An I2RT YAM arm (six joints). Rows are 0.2 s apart.
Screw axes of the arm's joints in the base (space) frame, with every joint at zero. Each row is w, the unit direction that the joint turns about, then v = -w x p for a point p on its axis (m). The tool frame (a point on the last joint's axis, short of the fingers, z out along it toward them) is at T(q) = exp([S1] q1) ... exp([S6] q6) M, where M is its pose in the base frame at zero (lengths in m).
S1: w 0 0 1 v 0 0 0
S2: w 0 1 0 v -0.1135 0 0.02
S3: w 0 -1 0 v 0.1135 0 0.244
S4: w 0 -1 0 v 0.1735 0 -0.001
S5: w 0 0 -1 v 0 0.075 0
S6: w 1 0 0 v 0 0.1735 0
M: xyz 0.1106 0 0.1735 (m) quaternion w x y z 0.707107 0 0.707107 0
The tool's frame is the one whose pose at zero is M.
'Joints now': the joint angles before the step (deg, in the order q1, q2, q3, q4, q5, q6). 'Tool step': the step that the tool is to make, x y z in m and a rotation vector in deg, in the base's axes. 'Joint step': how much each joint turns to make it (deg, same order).
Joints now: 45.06, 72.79, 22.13, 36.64, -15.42, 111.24
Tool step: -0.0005, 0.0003, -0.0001, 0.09, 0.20, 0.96
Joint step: -0.01, 0.01, 0.01, -0.09, -0.99, -0.04
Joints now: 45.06, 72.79, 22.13, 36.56, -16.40, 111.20
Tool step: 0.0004, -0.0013, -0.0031, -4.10, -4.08, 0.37
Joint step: -0.14, 0.01, -0.01, -1.63, 1.00, -5.95
